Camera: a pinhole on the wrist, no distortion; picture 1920 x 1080 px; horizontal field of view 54.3 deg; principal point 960.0 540.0 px. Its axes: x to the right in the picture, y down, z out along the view. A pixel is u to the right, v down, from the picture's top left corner.
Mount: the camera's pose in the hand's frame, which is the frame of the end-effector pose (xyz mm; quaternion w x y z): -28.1 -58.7 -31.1 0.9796 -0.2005 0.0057 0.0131
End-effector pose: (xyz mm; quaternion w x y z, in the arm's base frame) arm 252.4 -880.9 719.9 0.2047 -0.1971 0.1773 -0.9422
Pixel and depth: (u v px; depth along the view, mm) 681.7 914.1 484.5
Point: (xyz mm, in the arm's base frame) 573.0 -1117.9 923.7
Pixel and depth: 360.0 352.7 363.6
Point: 528.0 -938.4 932.3
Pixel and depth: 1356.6 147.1 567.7
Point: 425.6 -1110.9 1185.9
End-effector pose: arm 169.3 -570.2 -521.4 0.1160 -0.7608 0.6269 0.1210
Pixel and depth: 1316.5 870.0 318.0
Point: 49.1 -544.6 -760.1
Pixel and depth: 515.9 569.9 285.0
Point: 88.1 -417.9 -709.1
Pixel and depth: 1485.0 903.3 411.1
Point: -2.4 -581.6 -850.7
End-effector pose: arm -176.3 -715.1 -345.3 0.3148 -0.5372 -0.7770 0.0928
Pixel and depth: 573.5 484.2 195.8
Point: -241.4 -740.8 -496.4
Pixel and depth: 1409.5 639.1 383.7
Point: -287.3 -550.0 -619.2
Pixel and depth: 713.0 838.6 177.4
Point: -207.9 -722.5 -478.0
